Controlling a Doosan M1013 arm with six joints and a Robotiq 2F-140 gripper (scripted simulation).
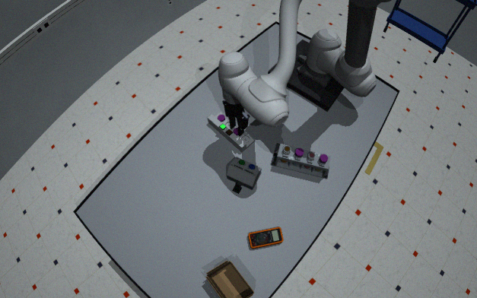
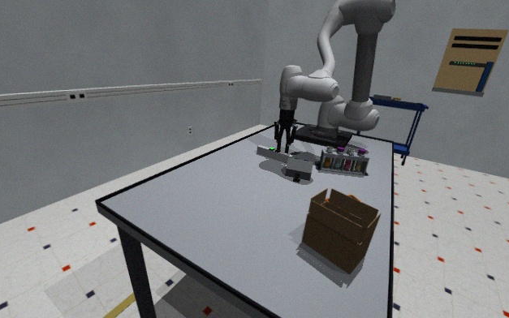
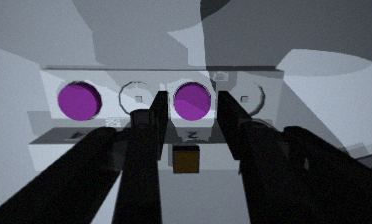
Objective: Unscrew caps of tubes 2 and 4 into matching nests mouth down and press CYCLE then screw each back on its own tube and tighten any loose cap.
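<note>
Right now the purple cap is 40 mm behind my hand, 290 mm to the left of it and 60 mm above it. The rest, counted from my hand: green key (120 mm ahead, 130 mm to the left, 10 mm above); then blue key (110 mm ahead, 170 mm to the left, 10 mm above); then key housing (130 mm ahead, 150 mm to the left).
</note>
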